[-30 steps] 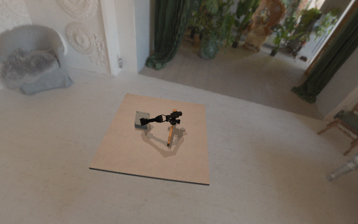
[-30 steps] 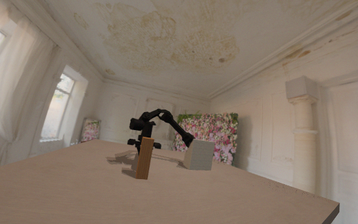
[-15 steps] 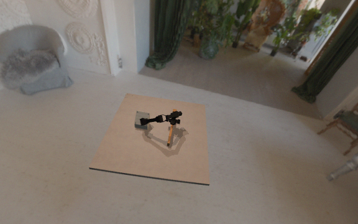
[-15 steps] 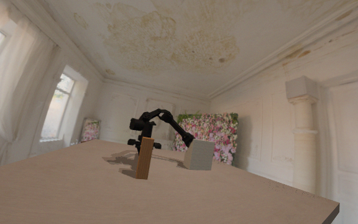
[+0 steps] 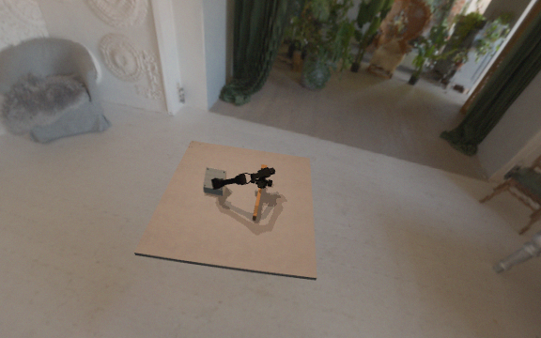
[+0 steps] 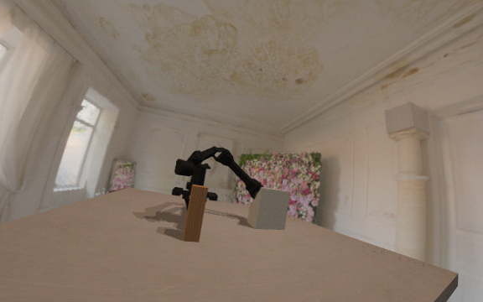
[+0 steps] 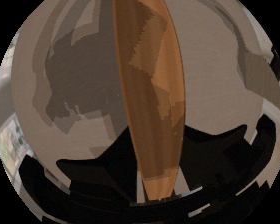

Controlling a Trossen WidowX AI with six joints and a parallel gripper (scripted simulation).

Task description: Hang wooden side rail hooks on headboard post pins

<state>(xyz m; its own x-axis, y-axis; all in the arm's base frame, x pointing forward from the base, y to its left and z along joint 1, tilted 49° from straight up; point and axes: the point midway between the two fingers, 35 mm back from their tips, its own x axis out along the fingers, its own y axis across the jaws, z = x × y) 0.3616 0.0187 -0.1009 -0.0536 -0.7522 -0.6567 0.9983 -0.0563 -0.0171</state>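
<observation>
Right now the wooden headboard post is 140 mm to the left of my gripper tip and 40 mm above it.
</observation>
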